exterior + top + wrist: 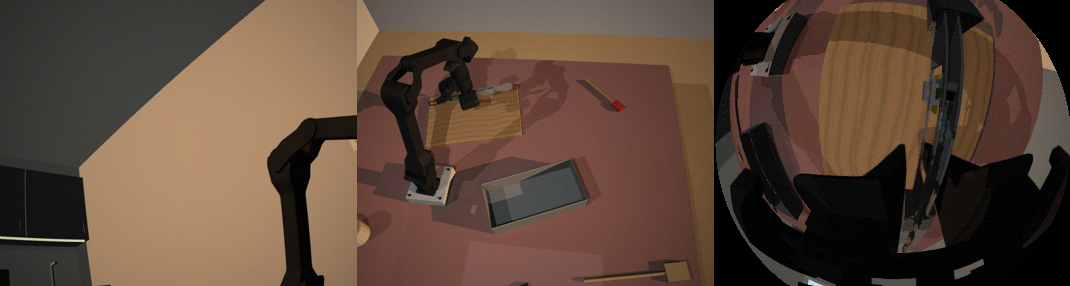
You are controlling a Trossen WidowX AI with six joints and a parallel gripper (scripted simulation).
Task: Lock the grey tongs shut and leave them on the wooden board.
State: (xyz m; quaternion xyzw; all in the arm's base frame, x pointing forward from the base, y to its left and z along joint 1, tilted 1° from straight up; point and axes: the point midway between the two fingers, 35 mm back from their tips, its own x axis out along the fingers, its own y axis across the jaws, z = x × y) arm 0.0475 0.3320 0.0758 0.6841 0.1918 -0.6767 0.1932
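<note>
Now: the wooden board 70 mm below my gripper tip. The rest, counted from my gripper tip: wooden cup (240 mm behind, 530 mm to the right, 50 mm below); roasting tin (300 mm ahead, 300 mm to the right, 50 mm below); red-headed spatula (500 mm ahead, 160 mm to the left, 70 mm below).
</note>
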